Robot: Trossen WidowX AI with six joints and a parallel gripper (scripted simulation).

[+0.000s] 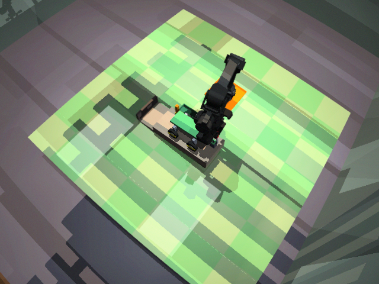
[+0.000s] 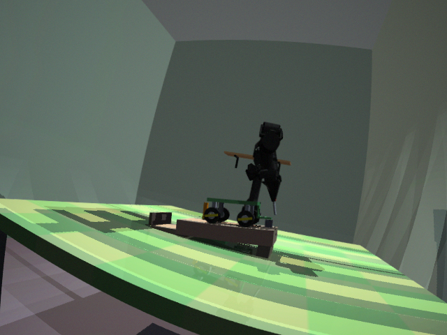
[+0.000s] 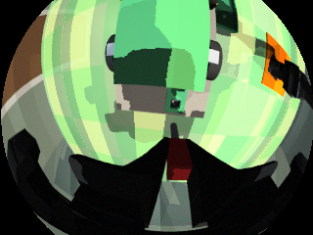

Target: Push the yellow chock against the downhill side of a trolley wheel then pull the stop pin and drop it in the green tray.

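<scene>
The yellow chock lies 230 mm to the right of my gripper tip, 90 mm below it and 10 mm ahead of it. Round my gripper tip: green-decked trolley: 120 mm to the right, 60 mm below, 50 mm ahead; red-headed stop pin: right at my gripper tip; ramp: 130 mm below, 120 mm to the right, 50 mm ahead.
</scene>
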